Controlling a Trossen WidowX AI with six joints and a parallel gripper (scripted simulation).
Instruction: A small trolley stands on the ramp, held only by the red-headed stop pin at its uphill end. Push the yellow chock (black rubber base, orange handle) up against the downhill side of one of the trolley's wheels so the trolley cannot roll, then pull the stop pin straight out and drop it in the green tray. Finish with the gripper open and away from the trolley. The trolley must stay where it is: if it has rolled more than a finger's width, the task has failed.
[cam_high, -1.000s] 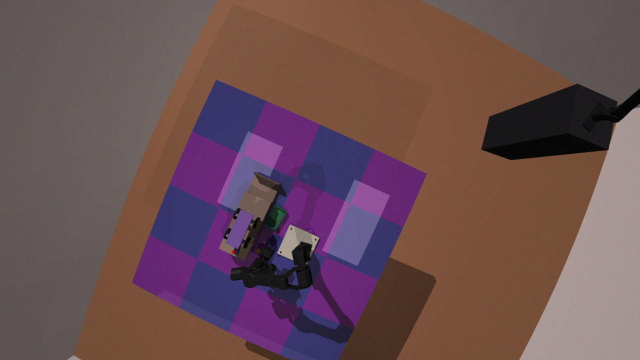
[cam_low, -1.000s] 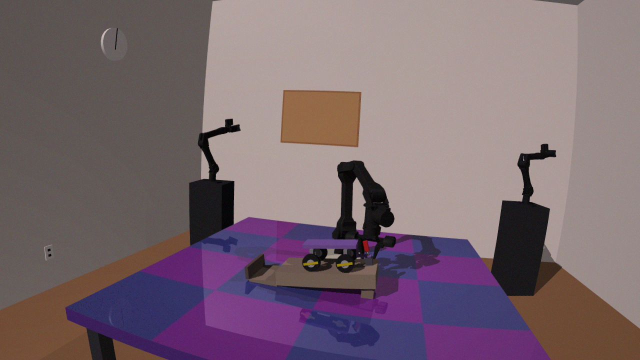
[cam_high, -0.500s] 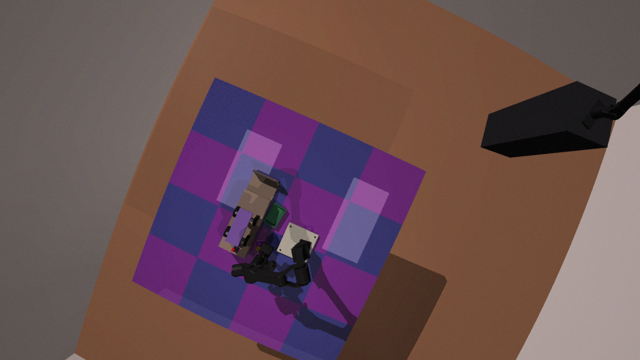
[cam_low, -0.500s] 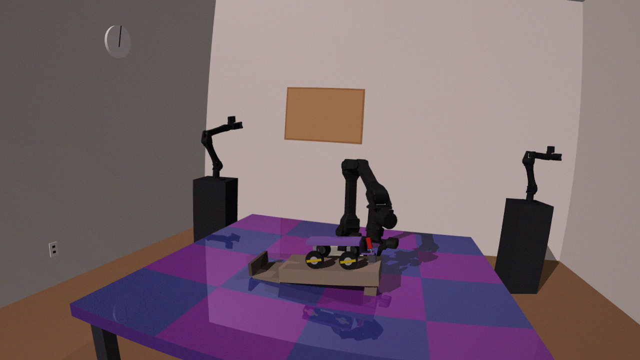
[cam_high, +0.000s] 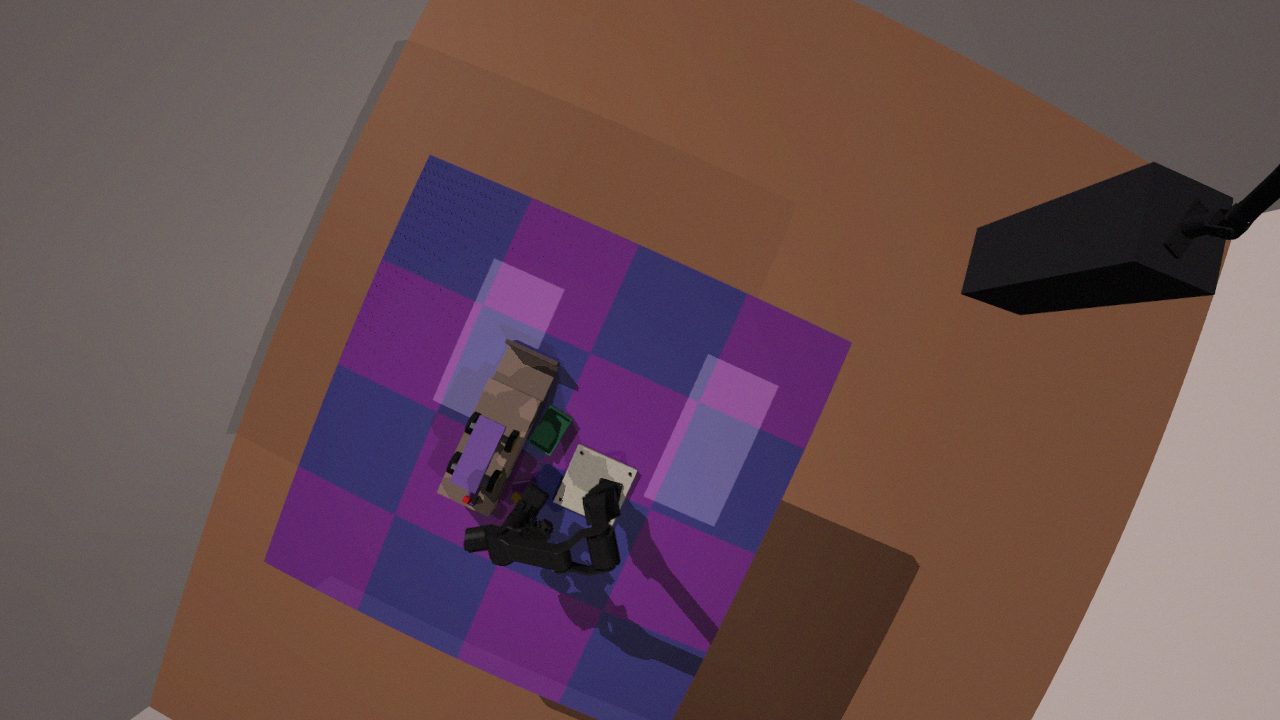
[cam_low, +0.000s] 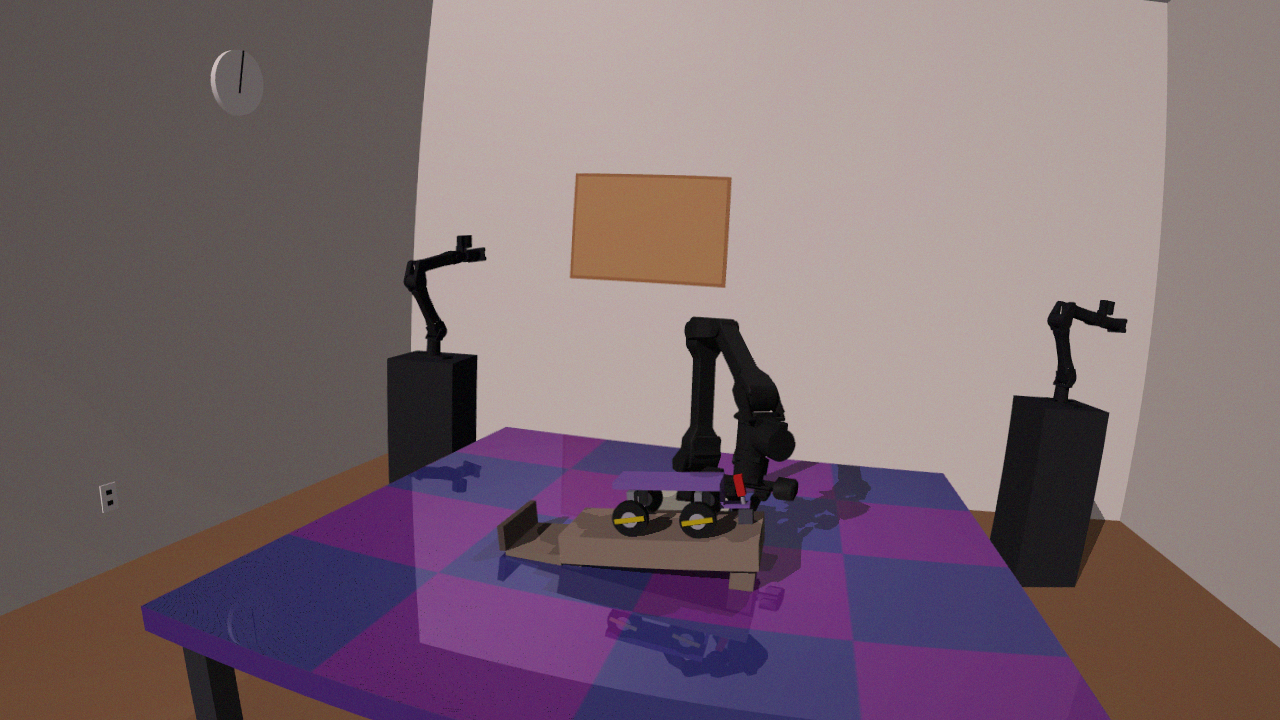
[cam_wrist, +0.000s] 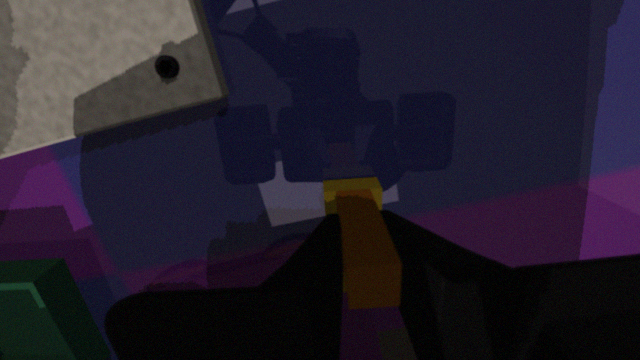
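Right now the trolley is 14 cm to the right of my gripper tip, 14 cm ahead of it and 9 cm above it. Round my gripper tip: tan ramp (14 cm to the right, 14 cm ahead, 2 cm above); yellow chock (2 cm ahead, 1 cm to the right, 1 cm below); red-headed stop pin (13 cm ahead, 10 cm above, 2 cm to the right).
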